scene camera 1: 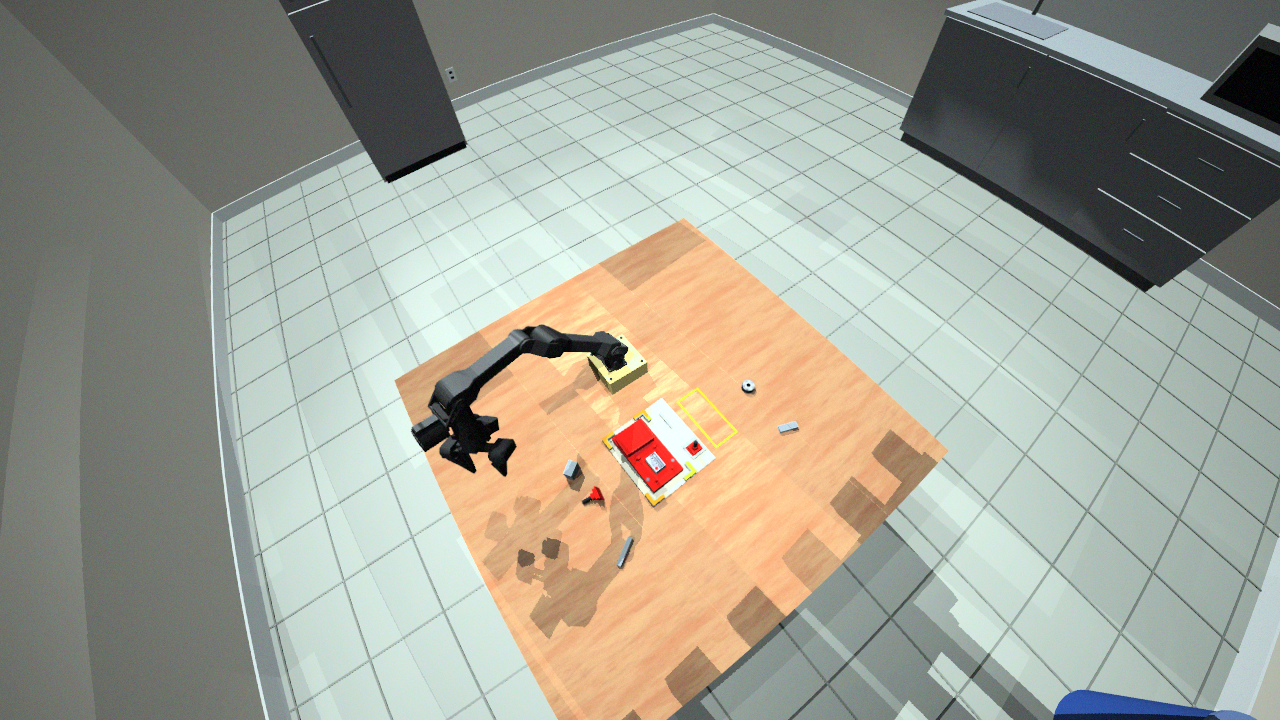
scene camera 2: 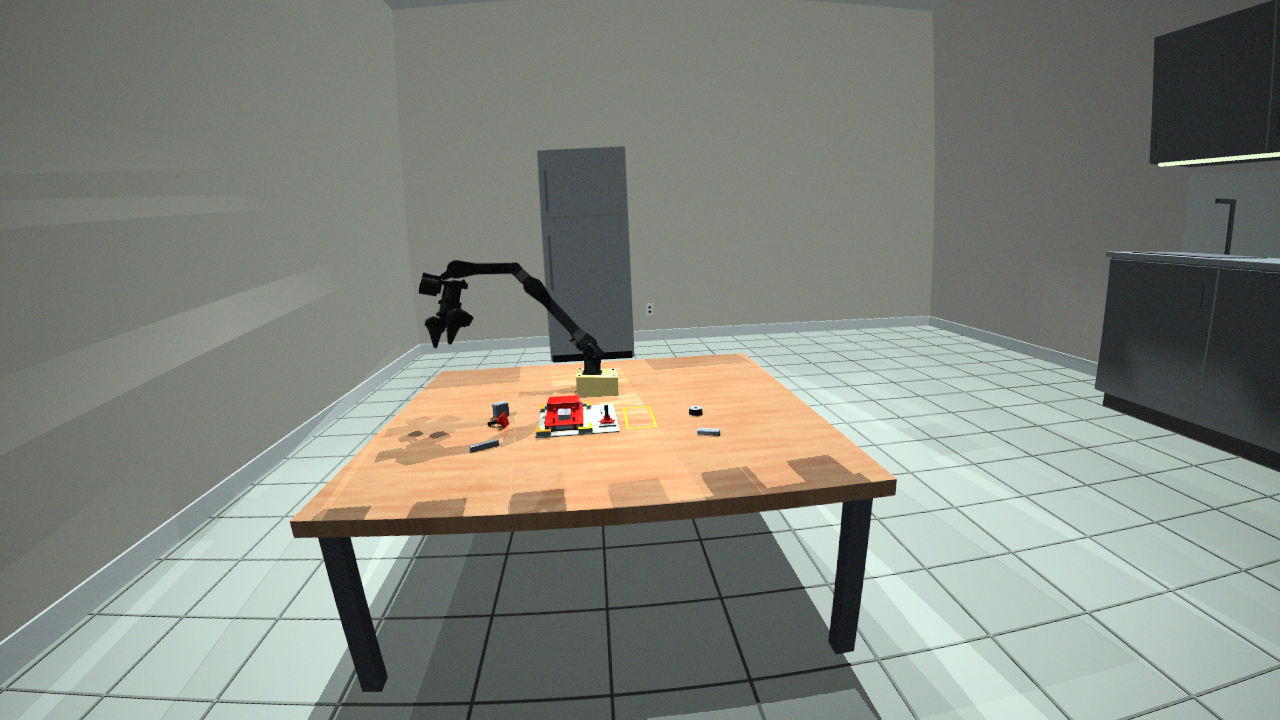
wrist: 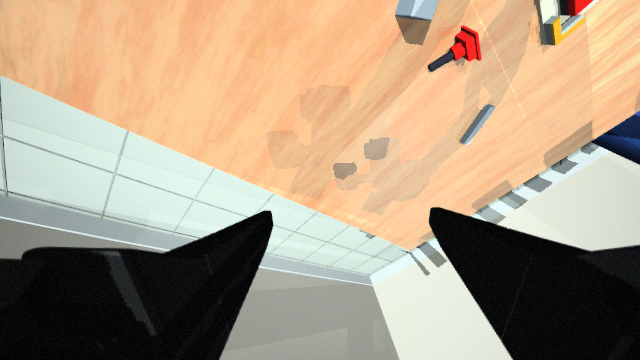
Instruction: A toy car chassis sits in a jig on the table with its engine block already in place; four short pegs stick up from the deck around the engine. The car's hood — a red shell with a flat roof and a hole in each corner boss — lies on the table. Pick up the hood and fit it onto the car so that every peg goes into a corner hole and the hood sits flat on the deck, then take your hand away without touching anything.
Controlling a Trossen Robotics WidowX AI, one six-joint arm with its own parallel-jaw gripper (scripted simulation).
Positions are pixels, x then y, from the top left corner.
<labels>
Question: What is my gripper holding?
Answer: Nothing.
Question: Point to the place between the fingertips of my gripper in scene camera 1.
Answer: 490, 473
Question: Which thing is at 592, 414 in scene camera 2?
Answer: A jig.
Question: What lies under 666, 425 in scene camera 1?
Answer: A jig.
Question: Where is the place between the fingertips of my gripper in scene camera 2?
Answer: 442, 346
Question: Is my gripper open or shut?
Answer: Open.
</labels>
